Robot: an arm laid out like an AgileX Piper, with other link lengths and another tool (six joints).
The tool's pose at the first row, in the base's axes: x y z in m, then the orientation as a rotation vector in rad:
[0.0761 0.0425 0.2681 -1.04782 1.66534 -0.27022]
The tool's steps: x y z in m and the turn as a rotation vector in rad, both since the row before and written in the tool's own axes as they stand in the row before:
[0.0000 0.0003 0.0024 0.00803 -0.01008 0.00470]
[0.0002 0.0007 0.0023 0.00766 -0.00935 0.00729]
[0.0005 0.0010 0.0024 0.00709 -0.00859 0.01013]
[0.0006 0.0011 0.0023 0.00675 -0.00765 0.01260]
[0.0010 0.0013 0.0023 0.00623 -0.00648 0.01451]
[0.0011 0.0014 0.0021 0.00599 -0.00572 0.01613]
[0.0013 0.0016 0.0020 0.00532 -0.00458 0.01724]
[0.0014 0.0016 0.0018 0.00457 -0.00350 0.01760]
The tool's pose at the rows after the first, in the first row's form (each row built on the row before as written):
[0.0780 0.0434 0.2670 -1.03760 1.65624 -0.26794]
[0.0797 0.0444 0.2656 -1.02547 1.64913 -0.26407]
[0.0813 0.0454 0.2638 -1.01139 1.64417 -0.25829]
[0.0828 0.0464 0.2619 -0.99552 1.64125 -0.25112]
[0.0842 0.0473 0.2596 -0.97846 1.64034 -0.24289]
[0.0854 0.0481 0.2573 -0.96024 1.64082 -0.23379]
[0.0864 0.0489 0.2547 -0.94162 1.64290 -0.22400]
[0.0873 0.0496 0.2521 -0.92328 1.64620 -0.21392]

